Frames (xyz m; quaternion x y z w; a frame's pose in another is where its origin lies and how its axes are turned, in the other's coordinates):
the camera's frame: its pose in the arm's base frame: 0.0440 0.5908 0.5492 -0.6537 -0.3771 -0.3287 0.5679
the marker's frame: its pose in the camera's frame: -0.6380 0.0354 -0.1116 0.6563 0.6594 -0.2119 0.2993
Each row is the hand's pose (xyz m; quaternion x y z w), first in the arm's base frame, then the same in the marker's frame.
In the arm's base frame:
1: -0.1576 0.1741 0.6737 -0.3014 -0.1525 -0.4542 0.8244
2: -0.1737 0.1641 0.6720 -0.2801 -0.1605 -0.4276 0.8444
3: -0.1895 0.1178 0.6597 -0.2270 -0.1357 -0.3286 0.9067
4: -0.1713 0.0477 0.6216 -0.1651 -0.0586 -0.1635 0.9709
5: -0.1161 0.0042 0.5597 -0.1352 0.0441 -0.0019 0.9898
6: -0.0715 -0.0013 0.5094 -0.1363 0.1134 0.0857 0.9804
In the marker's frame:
1: 0.0596 0.5418 0.4650 -0.6057 -0.3787 0.0784 0.6954
2: 0.0566 0.5294 0.4792 -0.5929 -0.3619 0.1090 0.7111
3: 0.0821 0.5004 0.5116 -0.5819 -0.2685 0.1944 0.7426
4: 0.1532 0.4633 0.5281 -0.5799 -0.0995 0.3064 0.7483
5: 0.2353 0.4329 0.4949 -0.5920 0.0707 0.3883 0.7027
6: 0.2805 0.4148 0.4483 -0.6081 0.1648 0.4200 0.6532

